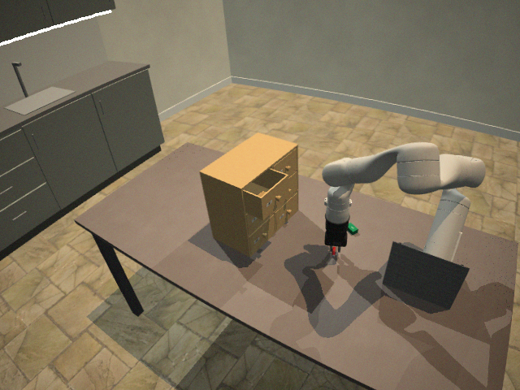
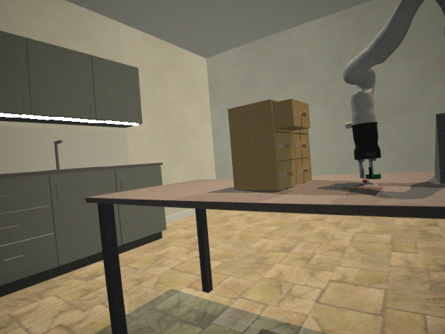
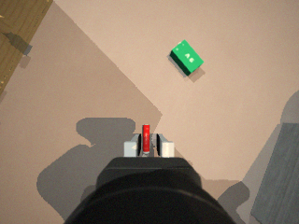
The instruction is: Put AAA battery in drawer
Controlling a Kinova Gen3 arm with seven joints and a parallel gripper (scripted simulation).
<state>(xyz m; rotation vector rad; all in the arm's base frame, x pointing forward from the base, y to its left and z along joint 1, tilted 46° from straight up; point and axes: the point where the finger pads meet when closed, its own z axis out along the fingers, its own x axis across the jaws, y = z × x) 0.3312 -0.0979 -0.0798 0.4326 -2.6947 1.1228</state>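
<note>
My gripper is now 30 mm above the red AAA battery. From my hand the other things lie so: green block: 150 mm to the right, 30 mm below.
</note>
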